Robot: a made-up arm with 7 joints. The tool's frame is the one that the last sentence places.
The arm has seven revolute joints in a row. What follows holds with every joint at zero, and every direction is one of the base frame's. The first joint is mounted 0.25 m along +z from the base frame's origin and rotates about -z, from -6.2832 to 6.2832 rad. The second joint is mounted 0.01 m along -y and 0.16 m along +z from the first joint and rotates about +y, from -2.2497 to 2.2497 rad. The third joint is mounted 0.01 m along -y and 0.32 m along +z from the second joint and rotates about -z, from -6.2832 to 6.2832 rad. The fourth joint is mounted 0.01 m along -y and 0.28 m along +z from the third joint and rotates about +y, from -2.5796 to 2.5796 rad. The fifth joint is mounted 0.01 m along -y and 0.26 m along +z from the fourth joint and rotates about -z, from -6.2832 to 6.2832 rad. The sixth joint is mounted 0.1 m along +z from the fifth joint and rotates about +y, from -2.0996 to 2.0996 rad. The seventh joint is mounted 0.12 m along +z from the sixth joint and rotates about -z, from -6.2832 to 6.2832 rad. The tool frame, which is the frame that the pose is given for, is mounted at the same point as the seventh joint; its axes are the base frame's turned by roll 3.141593, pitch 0 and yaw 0 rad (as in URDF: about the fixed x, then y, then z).
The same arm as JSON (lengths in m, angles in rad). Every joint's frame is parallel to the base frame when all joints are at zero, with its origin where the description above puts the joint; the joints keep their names.
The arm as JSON. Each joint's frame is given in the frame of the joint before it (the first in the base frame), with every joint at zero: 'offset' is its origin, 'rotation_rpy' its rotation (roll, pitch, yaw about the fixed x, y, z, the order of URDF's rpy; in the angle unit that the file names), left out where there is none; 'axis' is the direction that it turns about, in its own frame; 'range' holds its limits. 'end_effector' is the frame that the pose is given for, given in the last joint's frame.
{"length_unit": "m", "angle_unit": "rad", "chain": [{"id": "joint 1", "offset": [0.0, 0.0, 0.25], "axis": [0.0, 0.0, -1.0], "range": [-6.2832, 6.2832]}, {"id": "joint 2", "offset": [0.0, -0.01, 0.16], "axis": [0.0, 1.0, 0.0], "range": [-2.2497, 2.2497]}, {"id": "joint 3", "offset": [0.0, -0.01, 0.32], "axis": [0.0, 0.0, -1.0], "range": [-6.2832, 6.2832]}, {"id": "joint 4", "offset": [0.0, -0.01, 0.28], "axis": [0.0, 1.0, 0.0], "range": [-2.5796, 2.5796]}, {"id": "joint 5", "offset": [0.0, -0.01, 0.26], "axis": [0.0, 0.0, -1.0], "range": [-6.2832, 6.2832]}, {"id": "joint 6", "offset": [0.0, 0.0, 0.1], "axis": [0.0, 1.0, 0.0], "range": [-2.0996, 2.0996]}, {"id": "joint 7", "offset": [0.0, 0.0, 0.12], "axis": [0.0, 0.0, -1.0], "range": [-6.2832, 6.2832]}], "end_effector": {"offset": [0.0, 0.0, 0.0], "rotation_rpy": [-3.1416, 0.0, 0.0]}}
